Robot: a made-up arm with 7 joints. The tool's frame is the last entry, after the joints. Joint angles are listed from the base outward.
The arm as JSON. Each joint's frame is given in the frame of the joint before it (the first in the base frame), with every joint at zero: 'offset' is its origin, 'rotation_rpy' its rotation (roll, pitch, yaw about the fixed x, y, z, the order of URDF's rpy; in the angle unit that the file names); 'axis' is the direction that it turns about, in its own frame. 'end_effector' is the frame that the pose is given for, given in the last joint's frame.
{
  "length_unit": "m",
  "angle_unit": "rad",
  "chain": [
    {
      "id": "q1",
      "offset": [
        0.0,
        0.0,
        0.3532
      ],
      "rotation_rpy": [
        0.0,
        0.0,
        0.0
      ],
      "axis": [
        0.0,
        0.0,
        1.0
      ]
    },
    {
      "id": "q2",
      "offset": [
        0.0,
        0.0,
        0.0
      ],
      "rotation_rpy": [
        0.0,
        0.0,
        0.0
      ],
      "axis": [
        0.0,
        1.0,
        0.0
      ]
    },
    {
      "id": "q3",
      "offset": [
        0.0,
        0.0,
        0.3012
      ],
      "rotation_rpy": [
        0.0,
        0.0,
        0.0
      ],
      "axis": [
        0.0,
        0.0,
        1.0
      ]
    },
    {
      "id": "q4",
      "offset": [
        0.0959,
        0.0,
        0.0
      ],
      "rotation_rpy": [
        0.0,
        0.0,
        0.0
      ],
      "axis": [
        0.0,
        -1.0,
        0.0
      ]
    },
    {
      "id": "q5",
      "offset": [
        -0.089,
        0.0,
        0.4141
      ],
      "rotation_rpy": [
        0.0,
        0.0,
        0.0
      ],
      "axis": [
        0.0,
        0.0,
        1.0
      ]
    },
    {
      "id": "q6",
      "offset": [
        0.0,
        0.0,
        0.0
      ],
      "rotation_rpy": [
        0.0,
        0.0,
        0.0
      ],
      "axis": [
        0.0,
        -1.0,
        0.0
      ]
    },
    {
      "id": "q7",
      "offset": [
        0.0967,
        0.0,
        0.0
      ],
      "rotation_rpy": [
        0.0,
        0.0,
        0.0
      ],
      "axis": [
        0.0,
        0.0,
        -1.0
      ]
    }
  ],
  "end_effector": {
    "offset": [
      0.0,
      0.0,
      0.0
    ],
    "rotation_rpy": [
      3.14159,
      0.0,
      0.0
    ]
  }
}
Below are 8 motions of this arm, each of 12 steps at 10 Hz.
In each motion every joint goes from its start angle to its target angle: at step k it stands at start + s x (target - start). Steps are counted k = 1, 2, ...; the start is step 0. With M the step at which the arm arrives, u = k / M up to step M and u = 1 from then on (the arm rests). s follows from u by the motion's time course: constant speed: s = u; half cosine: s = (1 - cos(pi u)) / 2; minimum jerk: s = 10 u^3 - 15 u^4 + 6 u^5.
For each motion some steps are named. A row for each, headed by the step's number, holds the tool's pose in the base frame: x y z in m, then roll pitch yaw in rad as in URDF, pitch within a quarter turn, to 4 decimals.
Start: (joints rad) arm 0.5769 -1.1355 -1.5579 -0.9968 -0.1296 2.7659 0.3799
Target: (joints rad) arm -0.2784 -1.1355 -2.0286 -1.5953 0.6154 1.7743 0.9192
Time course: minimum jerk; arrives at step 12
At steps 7, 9, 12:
7: -0.5424 -0.5402 0.4122 -1.8705 0.7995 -2.5909
9: -0.5930 -0.4383 0.3083 -1.7229 1.2119 -2.4264
12: -0.6044 -0.3885 0.2667 -1.3434 1.3583 -2.0536

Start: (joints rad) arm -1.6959 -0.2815 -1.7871 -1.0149 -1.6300 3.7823 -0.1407
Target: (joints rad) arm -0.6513 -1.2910 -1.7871 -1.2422 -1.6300 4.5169 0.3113
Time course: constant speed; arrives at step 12
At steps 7, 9, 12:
7: -0.5136 0.1982 0.6607 0.7768 -0.3285 -0.2400
9: -0.5660 0.1386 0.5715 0.6028 -0.4023 0.1603
12: -0.6073 0.0038 0.4291 0.3062 -0.3964 0.7736

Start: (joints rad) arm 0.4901 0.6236 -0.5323 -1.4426 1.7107 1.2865 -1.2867
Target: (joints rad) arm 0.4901 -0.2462 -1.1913 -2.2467 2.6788 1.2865 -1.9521
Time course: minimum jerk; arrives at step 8
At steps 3, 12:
3: 0.6864 -0.0650 0.5019 -1.0633 -1.0844 -0.5245
12: 0.4160 -0.3649 0.4770 -0.2108 -0.2568 -2.3872

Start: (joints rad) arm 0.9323 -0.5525 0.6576 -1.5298 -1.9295 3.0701 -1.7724
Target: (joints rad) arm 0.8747 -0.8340 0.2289 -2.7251 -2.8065 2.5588 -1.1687
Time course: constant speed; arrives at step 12
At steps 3, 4, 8, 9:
3: -0.1519 0.3642 0.7738 -1.0417 0.5966 0.0824
4: -0.1168 0.3712 0.7443 -1.0702 0.5954 -0.0191
8: 0.0167 0.3518 0.6175 -1.1734 0.5659 -0.3454
9: 0.0449 0.3367 0.5841 -1.1987 0.5563 -0.4059

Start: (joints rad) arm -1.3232 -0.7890 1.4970 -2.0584 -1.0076 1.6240 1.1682
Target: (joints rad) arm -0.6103 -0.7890 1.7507 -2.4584 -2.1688 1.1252 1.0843
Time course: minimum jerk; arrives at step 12
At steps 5, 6, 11, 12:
5: 0.4698 0.3094 0.4070 0.7362 -0.4839 0.7337
6: 0.4264 0.3436 0.3793 0.5729 -0.3237 0.9166
11: 0.2647 0.4230 0.3028 0.1630 0.1994 1.4804
12: 0.2629 0.4235 0.3021 0.1597 0.2047 1.4864

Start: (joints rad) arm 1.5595 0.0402 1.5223 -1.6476 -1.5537 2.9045 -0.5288
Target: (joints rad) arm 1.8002 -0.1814 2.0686 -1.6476 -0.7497 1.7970 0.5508
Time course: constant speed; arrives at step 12
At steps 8, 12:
8: -0.5076 -0.3482 0.7068 2.0294 -0.3247 -2.2352
12: -0.4325 -0.4766 0.6590 2.3178 -0.4003 -2.6191

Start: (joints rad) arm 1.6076 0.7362 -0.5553 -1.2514 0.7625 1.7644 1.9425
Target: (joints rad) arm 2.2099 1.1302 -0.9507 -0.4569 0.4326 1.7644 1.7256
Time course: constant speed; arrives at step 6
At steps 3, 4, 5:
3: 0.0244 0.8016 0.5431 -3.0078 0.0514 -0.4662
4: -0.0828 0.8002 0.5635 -2.9003 -0.0668 -0.2907
5: -0.1974 0.7801 0.5775 -2.8068 -0.1997 -0.1198

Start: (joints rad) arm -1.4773 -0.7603 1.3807 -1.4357 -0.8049 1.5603 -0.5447
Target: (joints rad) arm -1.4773 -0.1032 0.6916 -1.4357 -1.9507 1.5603 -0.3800
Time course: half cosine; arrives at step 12
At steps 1, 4, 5, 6, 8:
1: 0.5545 0.2774 0.7693 1.5633 0.3057 0.0234
4: 0.5413 0.1342 0.8499 1.4724 0.1863 -0.1955
5: 0.5294 0.0541 0.8773 1.4309 0.1431 -0.3146
6: 0.5127 -0.0345 0.8953 1.3858 0.1121 -0.4454
8: 0.4693 -0.2063 0.8967 1.2815 0.0956 -0.7000

